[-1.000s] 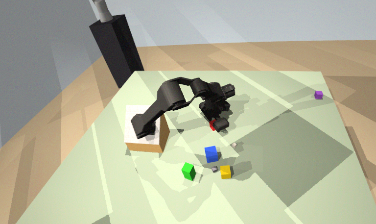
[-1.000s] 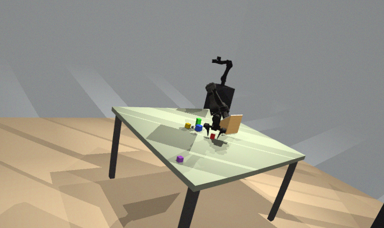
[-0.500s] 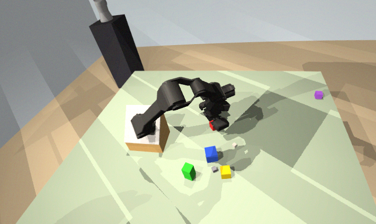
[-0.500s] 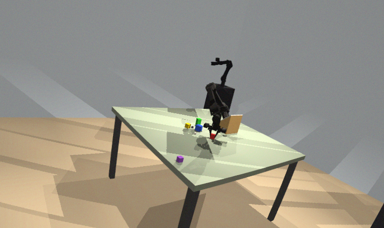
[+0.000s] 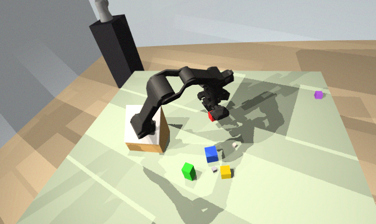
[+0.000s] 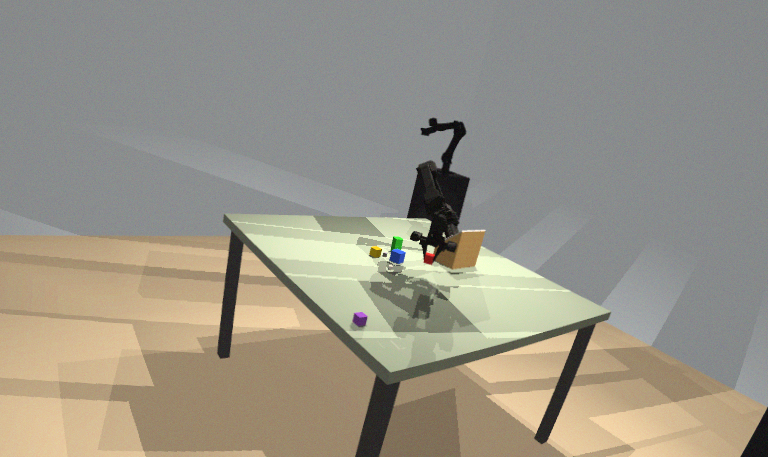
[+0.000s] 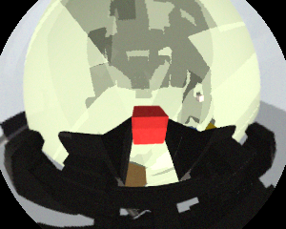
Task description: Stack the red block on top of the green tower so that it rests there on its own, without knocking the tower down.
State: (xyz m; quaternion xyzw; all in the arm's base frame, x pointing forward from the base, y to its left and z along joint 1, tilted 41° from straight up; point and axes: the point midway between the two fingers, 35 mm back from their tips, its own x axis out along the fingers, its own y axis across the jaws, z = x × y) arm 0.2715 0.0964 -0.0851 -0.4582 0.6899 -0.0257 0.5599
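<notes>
The blue block lies 17 cm to the right of my gripper tip, 5 cm below it and 1 cm ahead of it. Also, from my gripper tip: red block 1 cm above; tiny grey piece 23 cm to the right, 6 cm below, 3 cm ahead; tiny white piece 10 cm to the right, 10 cm ahead, 6 cm below.
</notes>
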